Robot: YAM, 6 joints.
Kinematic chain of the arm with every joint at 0, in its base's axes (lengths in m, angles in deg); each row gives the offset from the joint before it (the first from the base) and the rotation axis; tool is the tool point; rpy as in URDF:
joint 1: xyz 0 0 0.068 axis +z
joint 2: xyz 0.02 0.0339 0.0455 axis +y
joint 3: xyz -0.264 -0.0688 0 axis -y
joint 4: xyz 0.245 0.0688 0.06 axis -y
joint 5: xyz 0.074 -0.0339 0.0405 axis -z
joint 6: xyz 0.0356 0 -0.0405 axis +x
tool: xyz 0 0 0 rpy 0 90 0
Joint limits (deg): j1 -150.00..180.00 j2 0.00..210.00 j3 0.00..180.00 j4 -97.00..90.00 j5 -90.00..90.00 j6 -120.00..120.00
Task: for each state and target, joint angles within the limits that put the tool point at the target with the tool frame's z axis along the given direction. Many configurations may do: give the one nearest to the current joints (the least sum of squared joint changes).
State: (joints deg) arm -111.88 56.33 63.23 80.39 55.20 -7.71
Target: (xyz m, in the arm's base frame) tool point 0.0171 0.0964 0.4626 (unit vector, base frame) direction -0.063 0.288 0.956
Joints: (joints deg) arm -102.65 12.45 46.50 71.57 7.15 -7.71
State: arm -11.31 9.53 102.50 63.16 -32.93 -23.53
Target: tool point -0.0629 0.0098 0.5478 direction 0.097 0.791 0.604
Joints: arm 15.47 27.27 77.02 13.50 -47.44 -23.53
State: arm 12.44 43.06 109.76 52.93 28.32 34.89
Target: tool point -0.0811 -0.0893 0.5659 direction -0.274 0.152 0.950
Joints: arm 53.01 25.66 77.85 40.42 -18.07 34.89
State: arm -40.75 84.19 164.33 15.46 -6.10 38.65
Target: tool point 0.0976 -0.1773 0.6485 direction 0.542 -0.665 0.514
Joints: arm -62.99 81.44 127.02 -14.07 -10.42 38.65
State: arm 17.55 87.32 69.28 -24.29 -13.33 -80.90
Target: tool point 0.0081 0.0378 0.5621 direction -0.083 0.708 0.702
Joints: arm 48.76 39.26 76.26 18.77 -31.93 -80.90
